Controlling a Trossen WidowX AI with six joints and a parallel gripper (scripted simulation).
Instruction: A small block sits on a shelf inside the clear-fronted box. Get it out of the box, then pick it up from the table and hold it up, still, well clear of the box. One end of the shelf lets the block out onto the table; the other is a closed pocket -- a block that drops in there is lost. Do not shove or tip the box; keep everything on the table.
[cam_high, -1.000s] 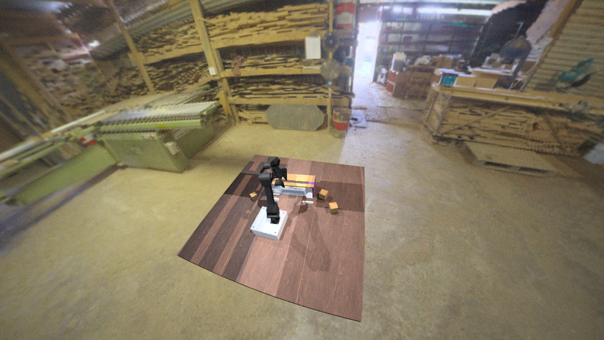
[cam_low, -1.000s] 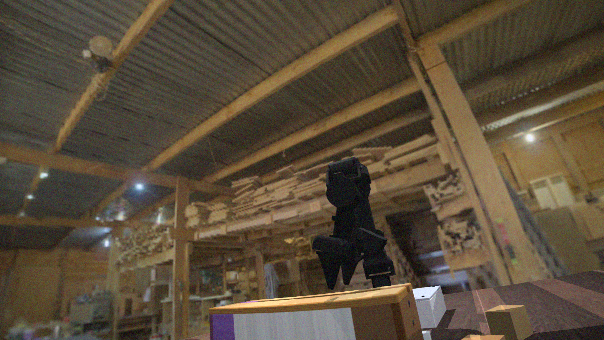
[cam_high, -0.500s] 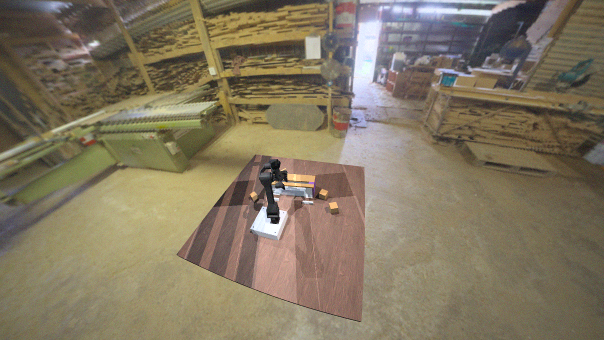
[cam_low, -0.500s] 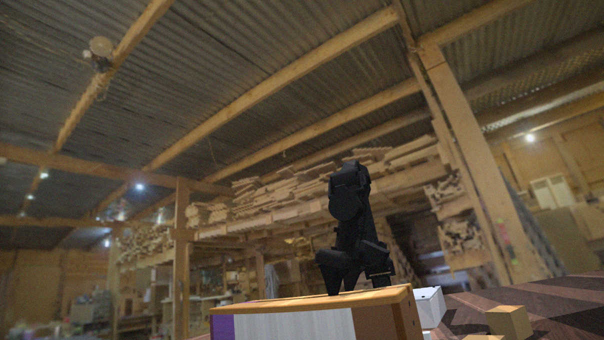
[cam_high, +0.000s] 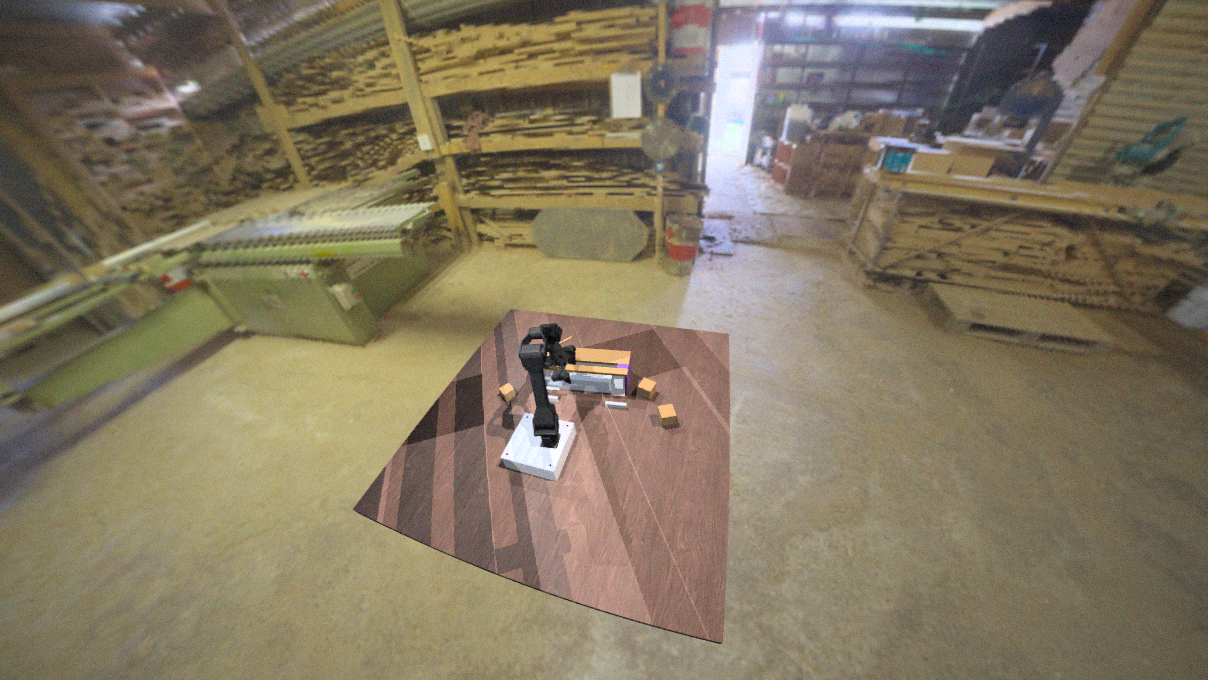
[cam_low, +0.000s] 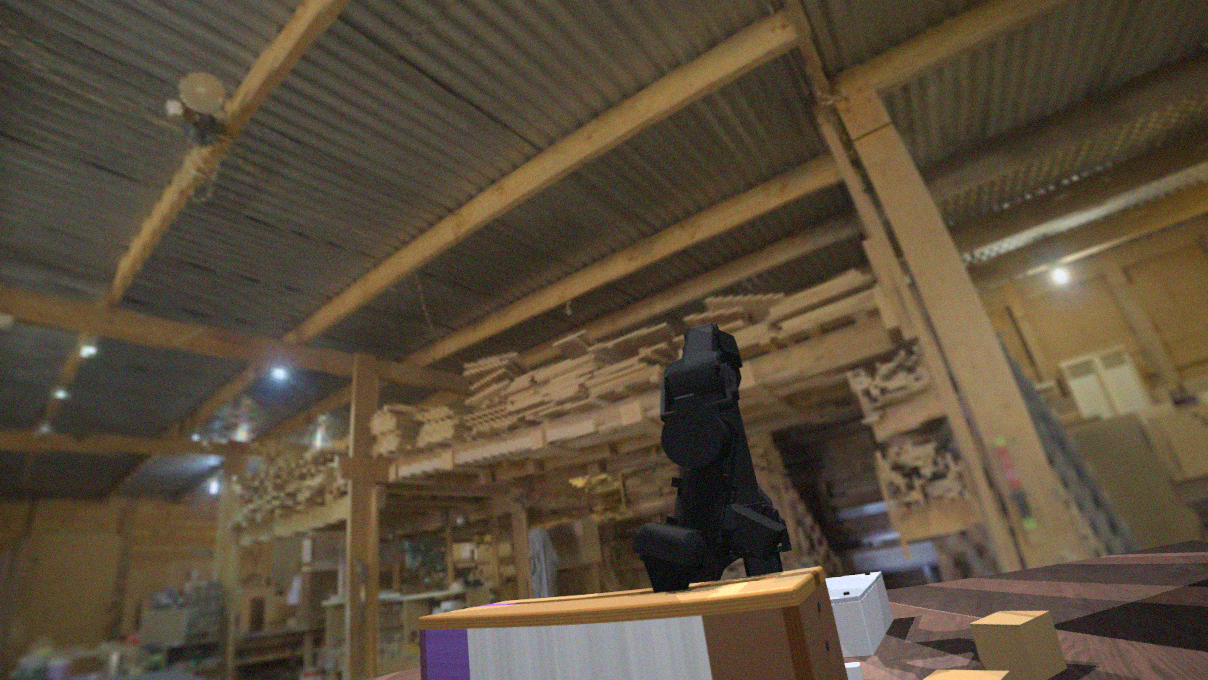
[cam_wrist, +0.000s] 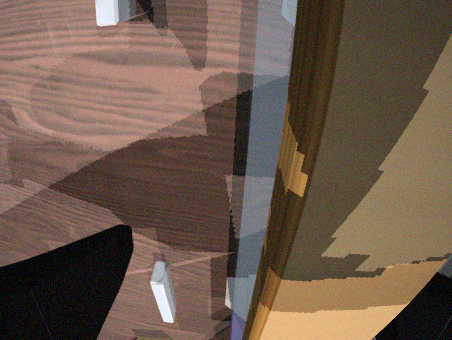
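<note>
The box lies 4 cm to the right of my gripper tip, 3 cm below it and 3 cm ahead of it. Round my gripper tip: tan block 5 cm ahead, 4 cm to the right, 1 cm below.
</note>
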